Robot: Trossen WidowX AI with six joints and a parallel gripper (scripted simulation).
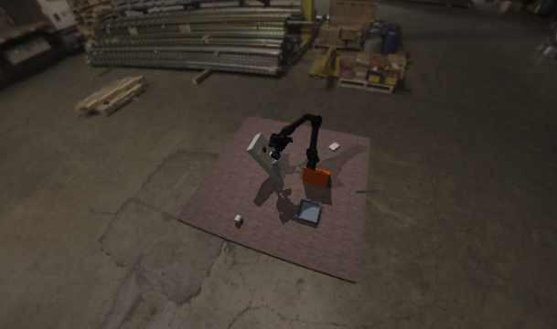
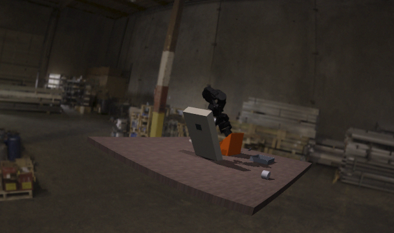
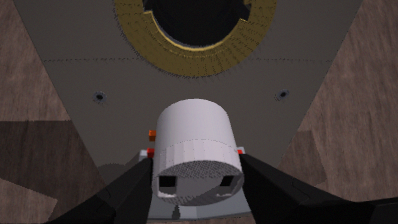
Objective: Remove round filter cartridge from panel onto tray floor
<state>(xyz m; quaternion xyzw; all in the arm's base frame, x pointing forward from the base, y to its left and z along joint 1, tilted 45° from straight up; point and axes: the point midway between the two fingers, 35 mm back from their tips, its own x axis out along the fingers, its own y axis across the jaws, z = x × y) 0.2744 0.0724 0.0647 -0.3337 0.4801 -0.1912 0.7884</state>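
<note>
Right now the blue-grey tray is 35 cm behind my gripper tip, 28 cm to the left of it and 20 cm below it. The rest, counted from my gripper tip: beige service panel (4 cm ahead, 6 cm below); round filter cartridge (right at my gripper tip); flat white piece (41 cm behind, 43 cm to the right, 20 cm below).
</note>
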